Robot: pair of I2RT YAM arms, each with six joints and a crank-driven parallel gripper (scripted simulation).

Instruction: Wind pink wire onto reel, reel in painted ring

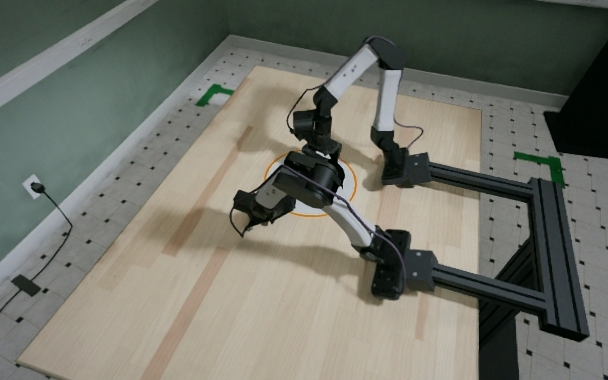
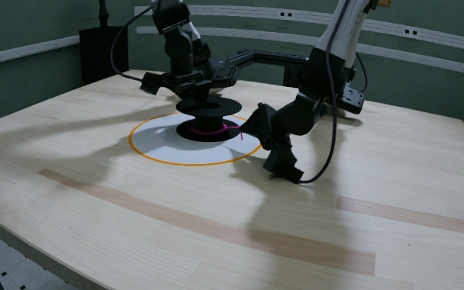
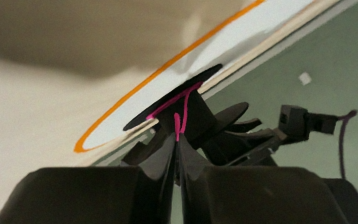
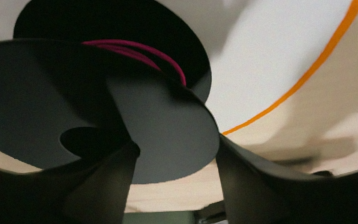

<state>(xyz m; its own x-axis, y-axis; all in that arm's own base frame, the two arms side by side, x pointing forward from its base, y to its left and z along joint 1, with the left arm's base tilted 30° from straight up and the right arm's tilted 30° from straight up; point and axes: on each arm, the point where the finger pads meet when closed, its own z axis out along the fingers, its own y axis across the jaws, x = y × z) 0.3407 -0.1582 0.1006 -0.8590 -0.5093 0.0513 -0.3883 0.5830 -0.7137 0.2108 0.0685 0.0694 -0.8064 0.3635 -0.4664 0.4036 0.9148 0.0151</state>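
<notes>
The black reel lies 50 mm to the left of my right hand, 30 mm ahead of it and 20 mm below it. Also, from my right hand: orange painted ring 70 mm ahead, 50 mm below, 30 mm to the left.
</notes>
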